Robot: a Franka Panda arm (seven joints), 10 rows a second.
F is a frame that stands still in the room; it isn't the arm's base.
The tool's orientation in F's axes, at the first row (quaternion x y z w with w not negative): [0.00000 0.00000 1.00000 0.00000]
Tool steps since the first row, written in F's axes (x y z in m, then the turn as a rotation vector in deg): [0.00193 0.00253 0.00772 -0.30 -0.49 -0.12]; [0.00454 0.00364 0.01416 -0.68 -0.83 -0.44]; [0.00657 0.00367 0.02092 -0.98 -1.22 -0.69]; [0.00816 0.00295 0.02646 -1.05 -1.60 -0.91]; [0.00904 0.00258 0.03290 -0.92 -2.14 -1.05]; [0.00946 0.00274 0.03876 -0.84 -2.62 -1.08]
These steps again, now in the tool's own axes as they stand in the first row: [-0.00193 -0.00253 0.00772 0.30 0.49 -0.12]; [-0.00454 -0.00364 0.01416 0.68 0.83 -0.44]; [-0.00657 -0.00367 0.02092 0.98 1.22 -0.69]; [-0.00816 -0.00295 0.02646 1.05 1.60 -0.91]; [-0.00904 -0.00258 0.03290 0.92 2.14 -1.05]; [-0.00946 -0.00274 0.03876 0.84 2.62 -1.08]
